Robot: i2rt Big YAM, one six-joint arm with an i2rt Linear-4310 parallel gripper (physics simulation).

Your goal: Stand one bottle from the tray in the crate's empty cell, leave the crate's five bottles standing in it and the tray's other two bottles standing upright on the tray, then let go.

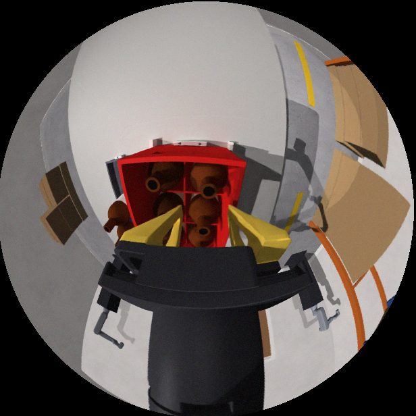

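Observation:
The red crate [182, 161] is seen from above, with its dividers and brown bottles inside. One bottle [167, 171] stands in the far left cell and another bottle [208, 175] in the far right cell. A dark bottle [167, 201] shows in the left row behind my left finger. More brown bottle parts [204, 206] show in the right row, between and below my fingertips. The near left cells are largely hidden by my finger. My gripper [204, 209] is open and empty above the crate. Brown bottles [118, 210] show outside the crate at its left; the tray is mostly hidden.
A dark grey part [114, 177] stands against the crate's left side. White brackets [192, 143] sit beyond the crate's far wall. Cardboard boxes [367, 215] [63, 215] lie far off at both sides. An orange rail [345, 270] runs at the right.

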